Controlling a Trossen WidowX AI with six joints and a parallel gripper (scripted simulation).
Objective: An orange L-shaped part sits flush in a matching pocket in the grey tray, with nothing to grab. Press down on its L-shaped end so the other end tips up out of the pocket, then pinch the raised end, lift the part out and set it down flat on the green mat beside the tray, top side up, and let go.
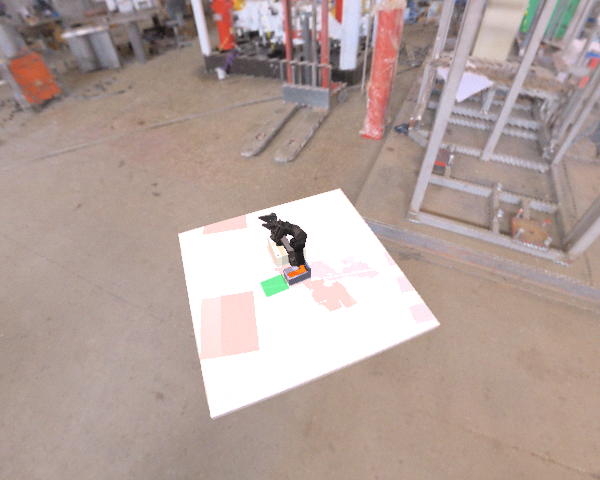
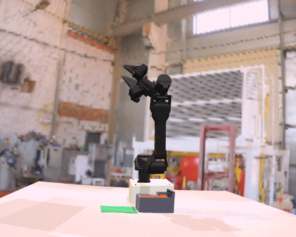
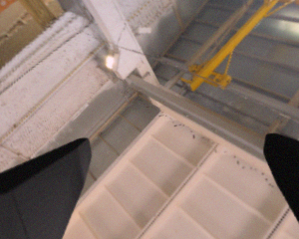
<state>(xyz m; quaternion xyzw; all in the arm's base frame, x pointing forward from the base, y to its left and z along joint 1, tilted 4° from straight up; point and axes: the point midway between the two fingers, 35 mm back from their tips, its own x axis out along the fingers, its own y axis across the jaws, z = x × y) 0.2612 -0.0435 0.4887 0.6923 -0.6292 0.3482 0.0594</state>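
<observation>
Right now the orange L-shaped part is 540 mm below my gripper tip, 180 mm to the left of it and 70 mm behind it. Also, from my gripper tip: green mat (600 mm below, 30 mm behind, 20 mm to the left).
</observation>
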